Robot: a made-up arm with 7 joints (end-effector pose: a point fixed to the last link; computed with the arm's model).
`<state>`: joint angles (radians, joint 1 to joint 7).
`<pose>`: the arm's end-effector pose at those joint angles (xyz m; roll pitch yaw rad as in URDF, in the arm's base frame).
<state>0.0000 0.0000 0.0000 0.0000 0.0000 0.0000 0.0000</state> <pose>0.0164 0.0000 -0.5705 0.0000 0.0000 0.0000</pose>
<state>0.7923 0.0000 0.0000 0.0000 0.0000 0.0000 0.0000</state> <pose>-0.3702 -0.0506 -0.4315 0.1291 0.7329 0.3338</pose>
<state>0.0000 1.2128 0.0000 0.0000 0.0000 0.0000 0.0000</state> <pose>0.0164 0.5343 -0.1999 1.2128 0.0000 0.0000</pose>
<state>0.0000 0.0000 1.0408 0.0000 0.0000 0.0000 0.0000</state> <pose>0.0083 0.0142 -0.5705 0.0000 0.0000 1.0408</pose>
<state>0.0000 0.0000 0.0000 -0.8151 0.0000 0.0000 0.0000</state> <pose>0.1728 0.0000 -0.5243 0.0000 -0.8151 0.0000</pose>
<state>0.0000 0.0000 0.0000 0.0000 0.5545 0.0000 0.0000</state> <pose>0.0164 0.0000 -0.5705 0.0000 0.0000 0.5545</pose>
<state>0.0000 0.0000 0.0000 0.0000 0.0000 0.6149 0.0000</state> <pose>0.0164 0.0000 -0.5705 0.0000 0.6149 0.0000</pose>
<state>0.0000 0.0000 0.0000 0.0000 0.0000 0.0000 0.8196</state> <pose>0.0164 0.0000 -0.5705 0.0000 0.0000 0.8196</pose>
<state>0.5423 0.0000 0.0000 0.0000 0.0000 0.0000 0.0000</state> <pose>-0.2626 -0.0234 -0.5062 0.0528 0.5063 0.2033</pose>
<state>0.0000 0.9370 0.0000 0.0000 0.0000 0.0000 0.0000</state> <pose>0.0164 0.4597 -0.3379 0.9370 0.0000 0.0000</pose>
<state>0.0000 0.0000 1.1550 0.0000 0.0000 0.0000 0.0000</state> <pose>0.0066 0.0150 -0.5705 0.0000 0.0000 1.1550</pose>
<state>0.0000 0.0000 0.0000 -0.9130 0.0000 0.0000 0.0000</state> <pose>0.1877 0.0000 -0.5107 0.0000 -0.9130 0.0000</pose>
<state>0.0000 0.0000 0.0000 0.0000 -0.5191 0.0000 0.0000</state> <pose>0.0164 0.0000 -0.5705 0.0000 0.0000 -0.5191</pose>
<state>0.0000 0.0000 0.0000 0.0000 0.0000 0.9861 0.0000</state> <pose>0.0164 0.0000 -0.5705 0.0000 0.9861 0.0000</pose>
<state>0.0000 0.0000 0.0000 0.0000 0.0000 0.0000 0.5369</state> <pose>0.0164 0.0000 -0.5705 0.0000 0.0000 0.5369</pose>
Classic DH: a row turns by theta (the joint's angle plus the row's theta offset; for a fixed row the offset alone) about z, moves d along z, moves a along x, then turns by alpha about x. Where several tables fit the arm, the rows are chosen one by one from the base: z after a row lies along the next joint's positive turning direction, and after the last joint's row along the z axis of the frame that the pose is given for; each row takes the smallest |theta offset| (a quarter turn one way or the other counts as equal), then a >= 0, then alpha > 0; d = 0 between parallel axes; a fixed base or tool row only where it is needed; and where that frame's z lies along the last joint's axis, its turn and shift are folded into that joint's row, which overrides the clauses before.
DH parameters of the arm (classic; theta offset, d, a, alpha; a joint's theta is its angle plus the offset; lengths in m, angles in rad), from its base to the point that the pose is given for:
base (fixed): 0 0 0 -1.2217
joint 1: 1.5708 0 0 1.5708
joint 2: 1.2217 0 0 -1.5708
joint 3: -1.5708 -0.3662 0.0411 -1.5708
joint 4: 0 0 -0.0247 1.5708
joint 5: 0 -0.2043 0 -1.5708
joint 6: 0 0 0 1.5708
joint 7: 0 0 0 0

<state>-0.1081 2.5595 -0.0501 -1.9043 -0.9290 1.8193 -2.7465</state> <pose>0.2208 0.1790 0.2864 2.8276 -0.0944 2.5057</pose>
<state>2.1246 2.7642 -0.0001 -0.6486 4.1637 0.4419 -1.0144</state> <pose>0.2696 0.4548 -0.1931 0.3296 -0.3908 0.4187</pose>
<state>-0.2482 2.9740 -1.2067 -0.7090 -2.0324 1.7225 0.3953</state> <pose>-0.0435 0.2323 0.5070 -1.3986 -0.3509 1.2653</pose>
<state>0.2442 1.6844 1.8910 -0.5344 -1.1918 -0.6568 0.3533</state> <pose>-0.0415 0.5343 0.1890 2.3748 -0.1741 -0.9333</pose>
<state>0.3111 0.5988 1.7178 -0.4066 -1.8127 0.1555 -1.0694</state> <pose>-0.1736 0.3887 -0.3825 -0.0964 1.1377 -1.1771</pose>
